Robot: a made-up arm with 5 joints. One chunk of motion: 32 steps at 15 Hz.
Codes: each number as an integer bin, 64 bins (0 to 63) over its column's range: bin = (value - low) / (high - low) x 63, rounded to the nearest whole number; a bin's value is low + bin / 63 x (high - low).
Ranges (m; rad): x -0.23..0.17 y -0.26..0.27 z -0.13..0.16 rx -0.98..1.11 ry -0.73..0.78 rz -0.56..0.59
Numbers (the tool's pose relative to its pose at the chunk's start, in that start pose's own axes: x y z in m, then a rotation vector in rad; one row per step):
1: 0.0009 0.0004 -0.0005 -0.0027 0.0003 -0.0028
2: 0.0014 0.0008 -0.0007 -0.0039 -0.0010 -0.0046
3: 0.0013 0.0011 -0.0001 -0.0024 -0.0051 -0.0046
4: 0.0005 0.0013 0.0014 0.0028 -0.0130 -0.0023
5: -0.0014 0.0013 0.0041 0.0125 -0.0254 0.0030
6: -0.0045 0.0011 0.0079 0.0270 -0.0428 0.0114
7: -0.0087 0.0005 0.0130 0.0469 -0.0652 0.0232
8: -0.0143 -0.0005 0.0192 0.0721 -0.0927 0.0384
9: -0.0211 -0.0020 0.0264 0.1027 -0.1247 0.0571
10: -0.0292 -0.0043 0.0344 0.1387 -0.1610 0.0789
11: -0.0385 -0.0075 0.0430 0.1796 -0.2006 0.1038
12: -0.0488 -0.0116 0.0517 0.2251 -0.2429 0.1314
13: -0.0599 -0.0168 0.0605 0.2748 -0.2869 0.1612
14: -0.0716 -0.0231 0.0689 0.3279 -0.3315 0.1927
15: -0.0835 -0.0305 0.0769 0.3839 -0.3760 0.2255
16: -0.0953 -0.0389 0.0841 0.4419 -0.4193 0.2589
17: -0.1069 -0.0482 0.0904 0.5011 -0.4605 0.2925
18: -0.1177 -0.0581 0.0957 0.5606 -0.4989 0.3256
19: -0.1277 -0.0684 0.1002 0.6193 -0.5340 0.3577
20: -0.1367 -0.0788 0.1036 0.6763 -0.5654 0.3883
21: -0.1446 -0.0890 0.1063 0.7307 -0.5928 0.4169
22: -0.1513 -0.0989 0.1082 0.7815 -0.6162 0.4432
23: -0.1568 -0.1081 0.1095 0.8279 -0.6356 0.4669
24: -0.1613 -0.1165 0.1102 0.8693 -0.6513 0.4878
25: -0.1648 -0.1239 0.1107 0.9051 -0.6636 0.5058
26: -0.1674 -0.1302 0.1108 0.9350 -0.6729 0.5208
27: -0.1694 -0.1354 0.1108 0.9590 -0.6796 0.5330
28: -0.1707 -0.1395 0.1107 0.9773 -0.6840 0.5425
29: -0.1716 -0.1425 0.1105 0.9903 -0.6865 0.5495
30: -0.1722 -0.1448 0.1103 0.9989 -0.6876 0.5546
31: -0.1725 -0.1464 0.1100 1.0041 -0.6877 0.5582
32: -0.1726 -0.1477 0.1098 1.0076 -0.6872 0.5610
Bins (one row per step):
1: 36 31 28 29 30 31
2: 36 31 28 29 30 30
3: 36 31 28 29 30 30
4: 36 31 29 30 30 31
5: 36 31 29 30 29 31
6: 36 31 30 30 29 31
7: 35 31 31 31 28 32
8: 34 31 32 32 27 33
9: 33 31 34 33 25 34
10: 32 30 36 34 24 35
11: 30 30 38 35 22 36
12: 29 30 39 36 20 38
13: 27 29 41 38 18 40
14: 25 28 43 39 17 41
15: 23 27 45 41 15 43
16: 21 26 47 43 13 45
17: 19 25 48 45 11 47
18: 18 24 49 46 10 49
19: 16 23 50 48 8 50
20: 15 22 51 50 7 52
21: 13 20 51 52 6 54
22: 12 19 52 53 5 55
23: 12 18 52 54 4 56
24: 11 17 52 56 3 57
25: 10 16 52 57 3 58
26: 10 15 52 58 2 59
27: 10 15 52 58 2 60
28: 9 14 52 59 2 60
29: 9 14 52 59 2 61
30: 9 14 52 60 2 61
31: 9 14 52 60 2 61
32: 9 13 52 60 2 61

